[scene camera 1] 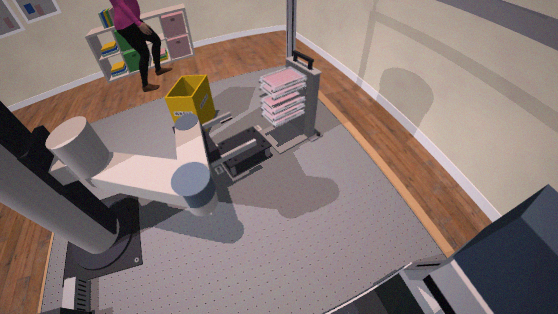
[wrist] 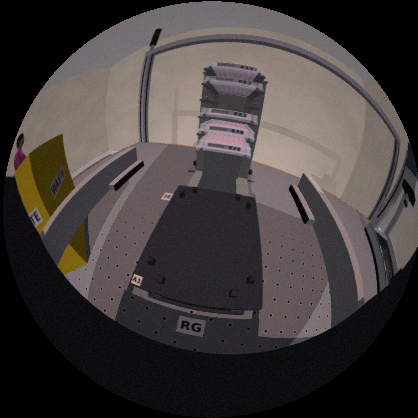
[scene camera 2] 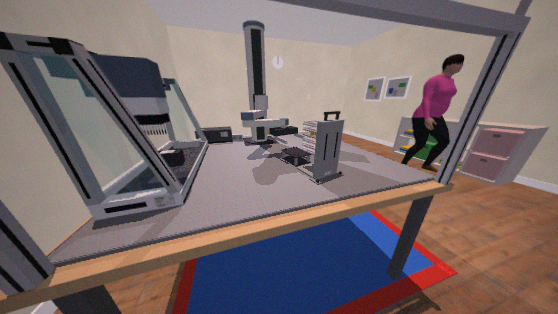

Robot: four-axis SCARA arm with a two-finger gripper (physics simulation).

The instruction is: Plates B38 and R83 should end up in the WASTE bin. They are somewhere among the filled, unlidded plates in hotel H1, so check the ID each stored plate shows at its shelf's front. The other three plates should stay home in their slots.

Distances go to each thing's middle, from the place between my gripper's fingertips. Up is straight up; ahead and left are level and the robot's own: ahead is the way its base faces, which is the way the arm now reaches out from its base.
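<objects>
Plate R83 point(wrist: 228, 85): 16 cm ahead of my hand, 4 cm to the left of it, 10 cm above it.
</objects>
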